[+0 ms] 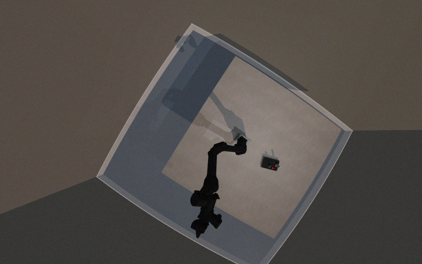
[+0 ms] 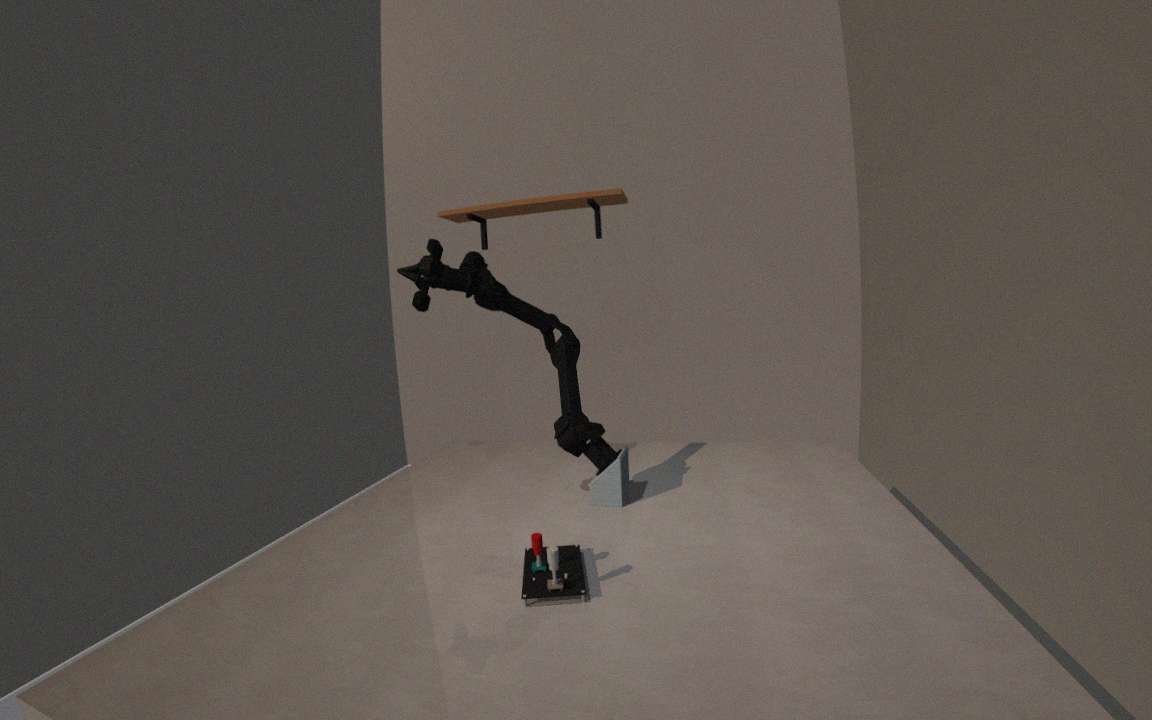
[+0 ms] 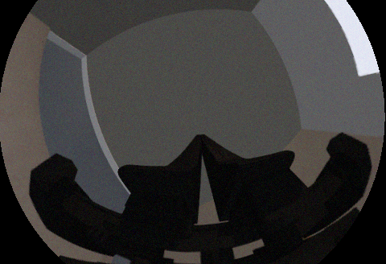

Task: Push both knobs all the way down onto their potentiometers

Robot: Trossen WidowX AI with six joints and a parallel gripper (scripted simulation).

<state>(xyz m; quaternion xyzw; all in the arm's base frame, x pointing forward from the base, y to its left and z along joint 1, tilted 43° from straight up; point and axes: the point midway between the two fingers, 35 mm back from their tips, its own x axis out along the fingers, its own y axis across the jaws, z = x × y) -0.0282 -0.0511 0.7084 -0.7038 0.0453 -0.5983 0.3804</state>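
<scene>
Now: gripper tip 37 cm short of the red knob, 52 cm to the right of it and 51 cm above it. Round my gripper tip: pale grey knob 41 cm ahead, 57 cm to the left, 51 cm below.
</scene>
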